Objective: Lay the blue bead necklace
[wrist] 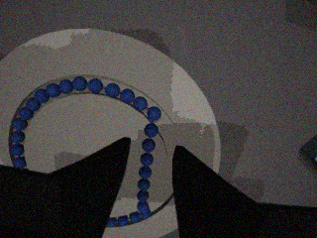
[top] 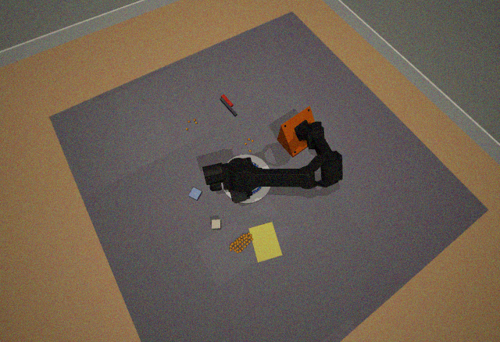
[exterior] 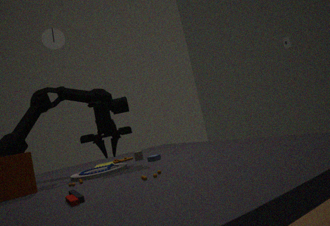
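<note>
The round white bead board lies 60 mm behind my gripper tip, 30 mm below it and 10 mm to the right of it. Round my gripper tip: cream cube (140 mm ahead, 60 mm to the left, 30 mm below); yellow sheet (210 mm to the left, 40 mm below, 40 mm ahead); light blue cube (140 mm ahead, 80 mm to the right, 30 mm below).
</note>
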